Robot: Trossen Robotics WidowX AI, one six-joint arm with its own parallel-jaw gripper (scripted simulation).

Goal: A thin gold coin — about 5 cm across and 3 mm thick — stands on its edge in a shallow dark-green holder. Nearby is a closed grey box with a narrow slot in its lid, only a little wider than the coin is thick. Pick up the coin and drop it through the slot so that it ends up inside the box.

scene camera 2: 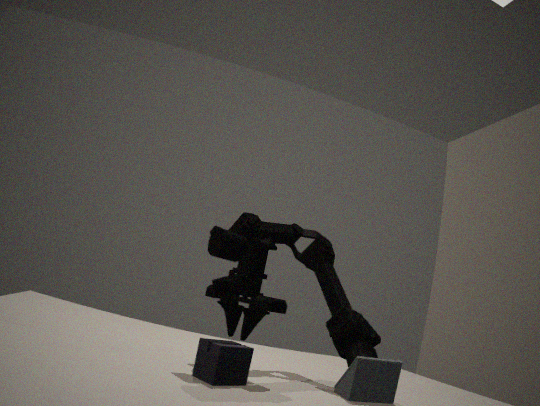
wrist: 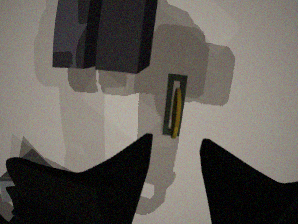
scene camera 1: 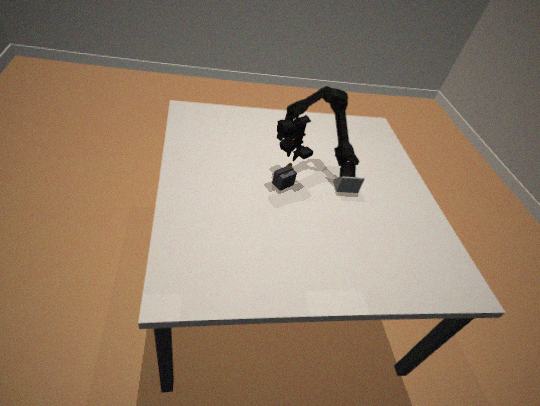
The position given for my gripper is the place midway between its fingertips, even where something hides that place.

In view: my gripper [scene camera 2: 236, 338].
My gripper also shows in the wrist view [wrist: 177, 142].
